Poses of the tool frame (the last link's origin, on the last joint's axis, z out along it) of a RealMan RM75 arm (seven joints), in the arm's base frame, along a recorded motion.
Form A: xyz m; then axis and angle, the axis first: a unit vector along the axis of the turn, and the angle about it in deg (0 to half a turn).
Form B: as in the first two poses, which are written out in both.
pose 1, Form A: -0.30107 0.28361 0.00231 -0.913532 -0.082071 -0.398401 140.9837
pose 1, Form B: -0.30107 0.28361 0.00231 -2.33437 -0.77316 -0.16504
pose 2, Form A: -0.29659 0.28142 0.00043 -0.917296 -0.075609 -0.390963 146.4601
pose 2, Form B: -0.29659 0.28142 0.00043 -2.45590 -0.77445 -0.12462
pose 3, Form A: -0.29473 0.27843 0.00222 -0.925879 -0.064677 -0.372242 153.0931
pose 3, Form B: -0.29473 0.27843 0.00222 -2.60623 -0.74948 -0.07544
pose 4, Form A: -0.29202 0.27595 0.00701 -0.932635 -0.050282 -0.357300 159.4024
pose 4, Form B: -0.29202 0.27595 0.00701 -2.73907 -0.72462 -0.04664
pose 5, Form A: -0.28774 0.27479 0.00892 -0.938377 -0.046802 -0.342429 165.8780
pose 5, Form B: -0.28774 0.27479 0.00892 -2.88052 -0.70019 0.00387
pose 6, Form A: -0.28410 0.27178 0.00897 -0.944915 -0.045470 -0.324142 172.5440
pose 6, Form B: -0.28410 0.27178 0.00897 -3.02293 -0.66351 0.05525
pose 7, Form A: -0.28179 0.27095 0.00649 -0.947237 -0.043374 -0.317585 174.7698
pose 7, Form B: -0.28179 0.27095 0.00649 -3.06765 -0.64896 0.06663
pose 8, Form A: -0.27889 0.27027 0.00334 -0.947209 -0.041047 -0.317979 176.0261
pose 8, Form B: -0.27889 0.27027 0.00334 -3.09190 -0.64914 0.06989
